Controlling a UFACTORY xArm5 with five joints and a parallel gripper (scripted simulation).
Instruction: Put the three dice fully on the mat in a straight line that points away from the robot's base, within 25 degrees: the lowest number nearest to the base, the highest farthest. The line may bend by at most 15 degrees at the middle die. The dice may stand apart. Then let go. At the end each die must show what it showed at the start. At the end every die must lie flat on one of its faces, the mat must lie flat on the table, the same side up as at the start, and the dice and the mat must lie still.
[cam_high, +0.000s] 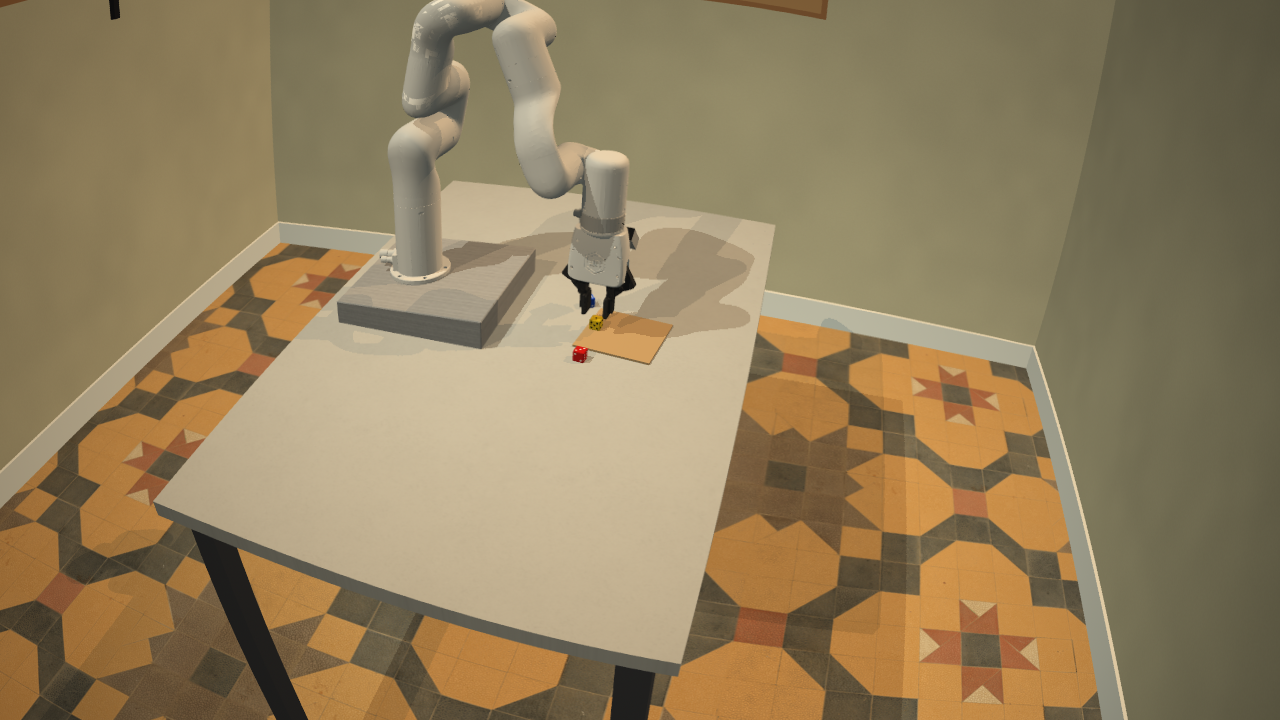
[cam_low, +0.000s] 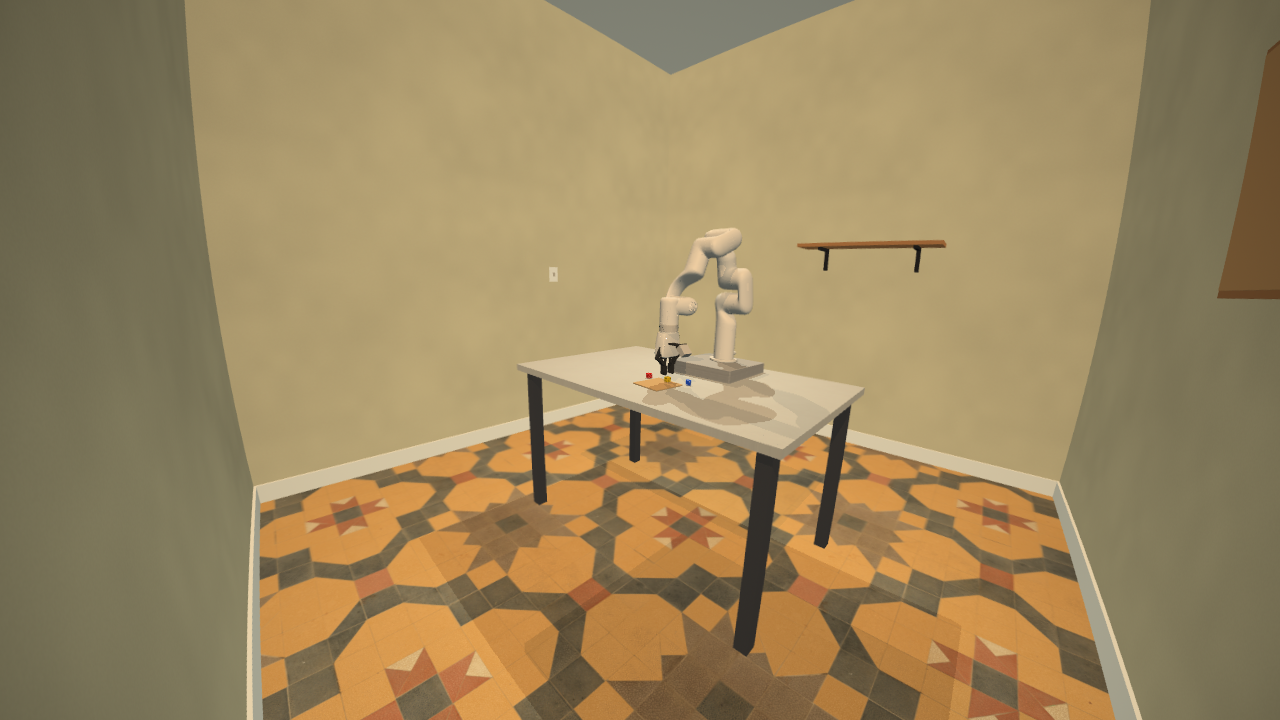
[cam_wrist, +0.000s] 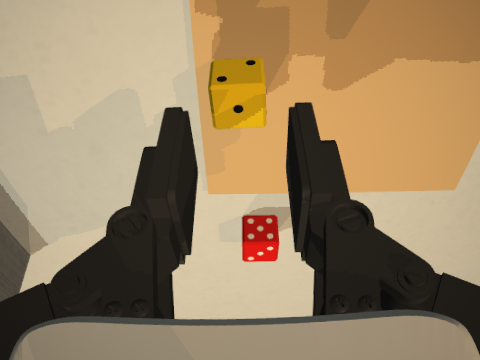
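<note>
My gripper is now 4 cm above the yellow die. From my hand the other things lie so: red die: 10 cm to the right, 5 cm below, 1 cm behind; then blue die: 9 cm to the left, 5 cm below, 3 cm behind; then mat: 5 cm below, 5 cm ahead, 1 cm to the right.
</note>
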